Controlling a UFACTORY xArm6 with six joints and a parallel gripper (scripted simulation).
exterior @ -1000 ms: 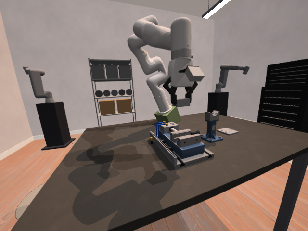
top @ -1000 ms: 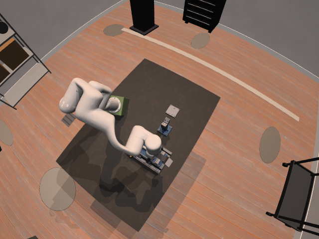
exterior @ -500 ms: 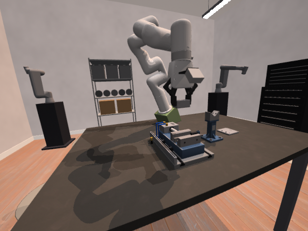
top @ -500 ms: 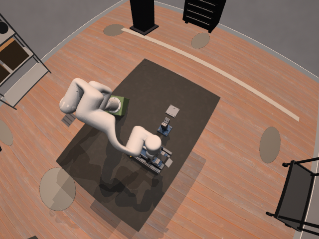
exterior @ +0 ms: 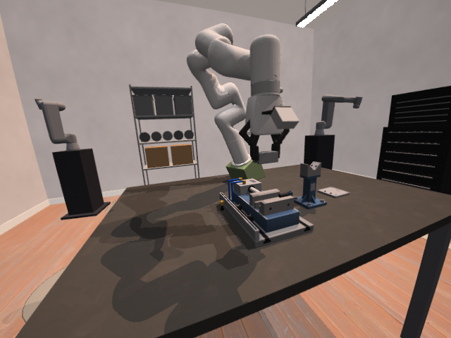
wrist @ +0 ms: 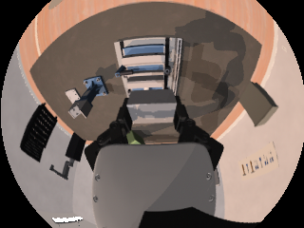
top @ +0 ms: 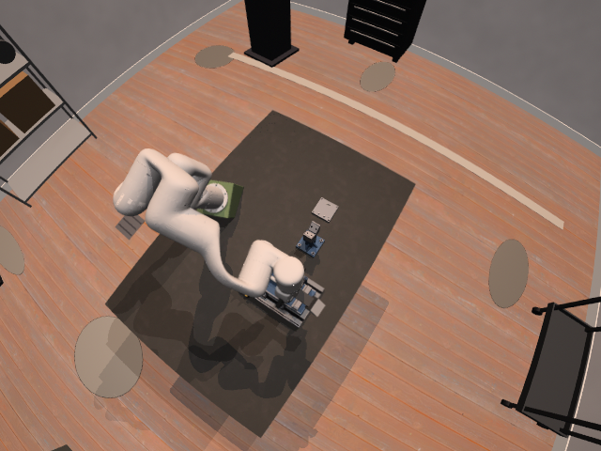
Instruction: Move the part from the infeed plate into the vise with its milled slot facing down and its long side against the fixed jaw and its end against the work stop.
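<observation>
Now: hand 6 cm past the grey rail, 8 cm to the left of it and 19 cm above it. Also, from my hand: air cylinder 16 cm behind, 15 cm below; then part 2 cm below.
</observation>
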